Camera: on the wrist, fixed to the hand. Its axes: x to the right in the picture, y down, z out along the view.
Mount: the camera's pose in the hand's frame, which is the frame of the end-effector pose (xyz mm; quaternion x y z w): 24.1 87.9 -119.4 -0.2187 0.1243 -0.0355 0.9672
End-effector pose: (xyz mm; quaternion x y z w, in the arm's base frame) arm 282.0 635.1 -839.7 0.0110 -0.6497 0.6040 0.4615
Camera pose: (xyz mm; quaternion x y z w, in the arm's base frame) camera 287.9 766.9 -911.6 -0.1423 -0.7027 0.4271 0.5510
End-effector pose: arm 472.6 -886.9 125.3 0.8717 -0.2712 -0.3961 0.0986
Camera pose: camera 539.7 -978.6 223.6 0.8804 -0.1325 -0.3376 0.3056
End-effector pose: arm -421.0 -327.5 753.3 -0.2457 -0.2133 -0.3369 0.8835
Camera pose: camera -317.8 -351.0 646.7 -0.3814 -0.0315 -0.4344 0.8154
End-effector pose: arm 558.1 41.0 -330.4 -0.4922 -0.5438 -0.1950 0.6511
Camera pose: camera 697.1 -15.5 -337.3 -0.5749 -0.4199 -0.3918 0.5828
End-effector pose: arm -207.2 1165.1 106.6 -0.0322 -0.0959 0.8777 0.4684
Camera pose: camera -274.9 1153.9 -27.0 -0.2393 -0.2276 0.8073 0.4891
